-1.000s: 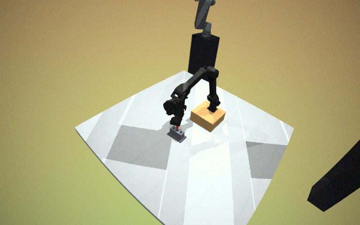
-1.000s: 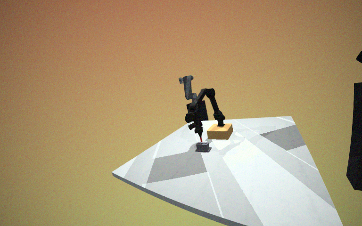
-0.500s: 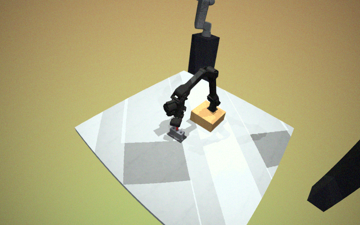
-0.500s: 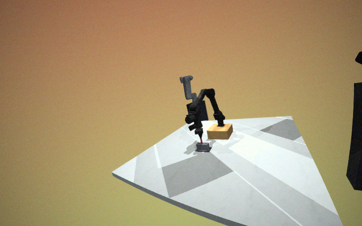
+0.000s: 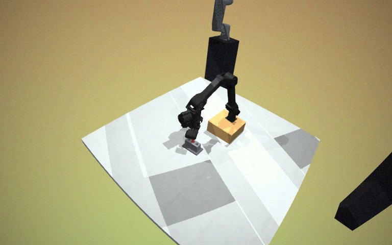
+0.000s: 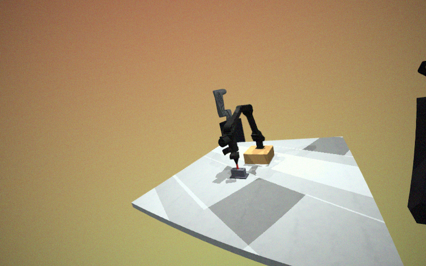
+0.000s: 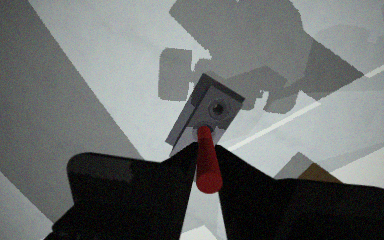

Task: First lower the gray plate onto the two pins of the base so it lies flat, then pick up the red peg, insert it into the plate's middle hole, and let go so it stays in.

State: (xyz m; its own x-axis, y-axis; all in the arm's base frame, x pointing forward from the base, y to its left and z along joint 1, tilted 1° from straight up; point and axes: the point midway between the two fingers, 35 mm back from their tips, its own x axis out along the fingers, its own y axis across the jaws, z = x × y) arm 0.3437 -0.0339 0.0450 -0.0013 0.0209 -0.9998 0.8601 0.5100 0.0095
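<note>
The red peg is right at my gripper tip. The rest, counted from my gripper tip: gray plate (5 cm below); dark flat base (9 cm below).
</note>
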